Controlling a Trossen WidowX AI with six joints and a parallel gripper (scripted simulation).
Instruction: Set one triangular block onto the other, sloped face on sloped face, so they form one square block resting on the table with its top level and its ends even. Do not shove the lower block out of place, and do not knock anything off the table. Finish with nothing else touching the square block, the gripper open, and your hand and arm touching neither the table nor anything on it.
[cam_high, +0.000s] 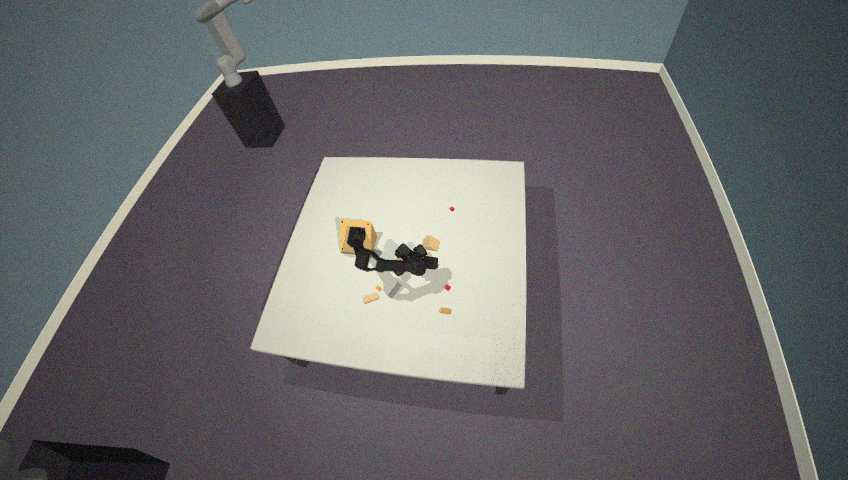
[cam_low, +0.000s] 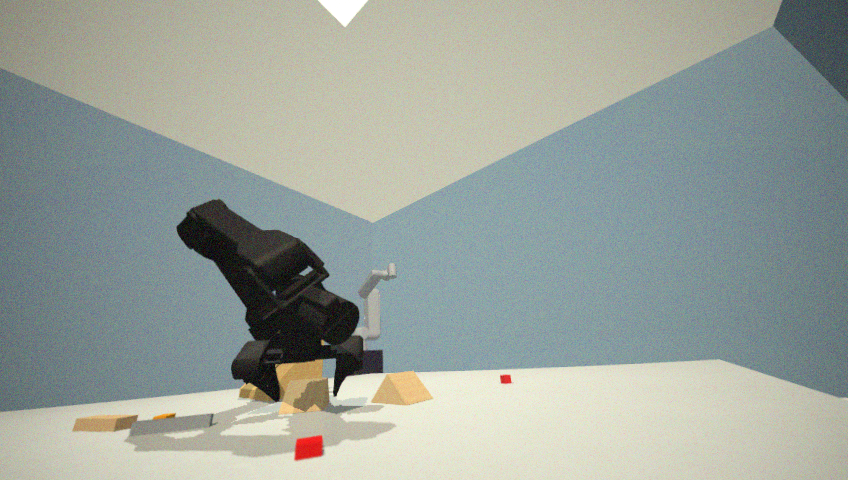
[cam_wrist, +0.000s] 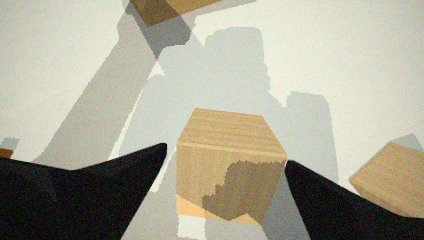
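The light wooden triangular block is 12 cm ahead of my gripper tip, 11 cm to the left of it and 1 cm above it. The rest, counted from my gripper tip: grey bar: 1 cm behind, 17 cm to the right, 1 cm below; then small orange piece: 10 cm behind, 17 cm to the right, 1 cm below; then tan block: 13 cm behind, 23 cm to the right, 1 cm below.
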